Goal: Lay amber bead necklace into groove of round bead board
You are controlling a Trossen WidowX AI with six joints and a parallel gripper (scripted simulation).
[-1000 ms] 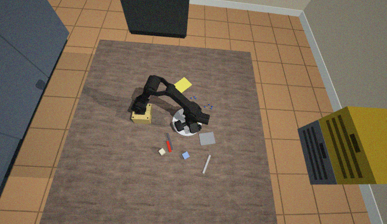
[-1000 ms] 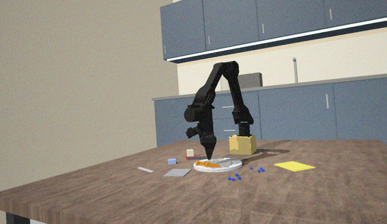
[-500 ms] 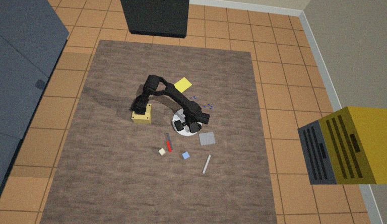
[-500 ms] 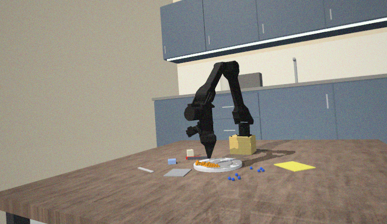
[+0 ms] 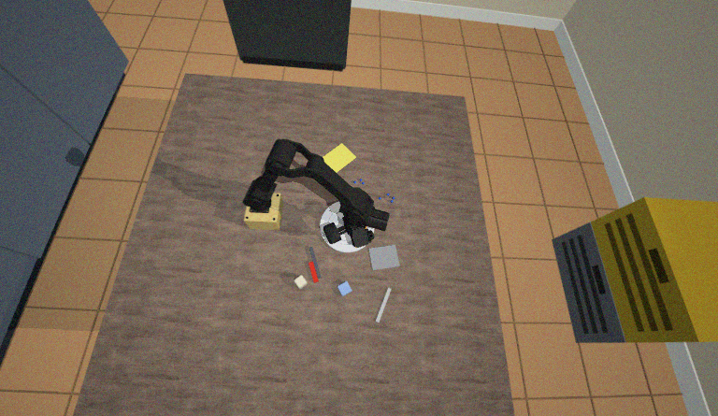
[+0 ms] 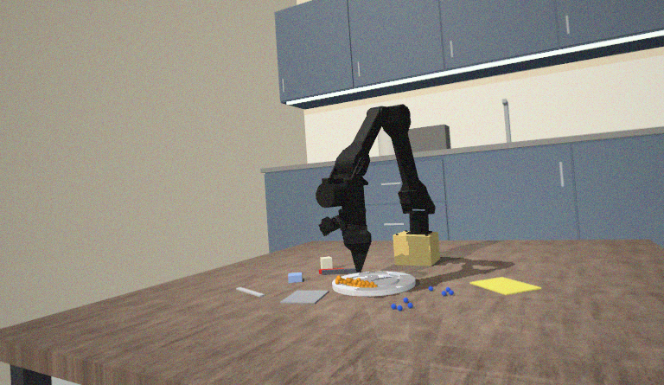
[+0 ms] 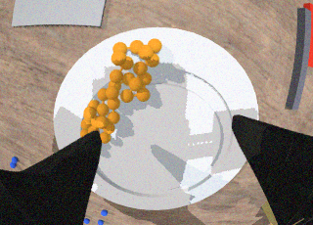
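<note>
The grey square tile is 130 mm ahead of my gripper tip, 80 mm to the right of it and 40 mm below it. From my gripper tip the other things lie so: cream cube 170 mm to the right, 160 mm behind, 20 mm below; then red stick 120 mm to the right, 120 mm behind, 40 mm below; then light blue cube 190 mm to the right, 30 mm below, 10 mm behind.
</note>
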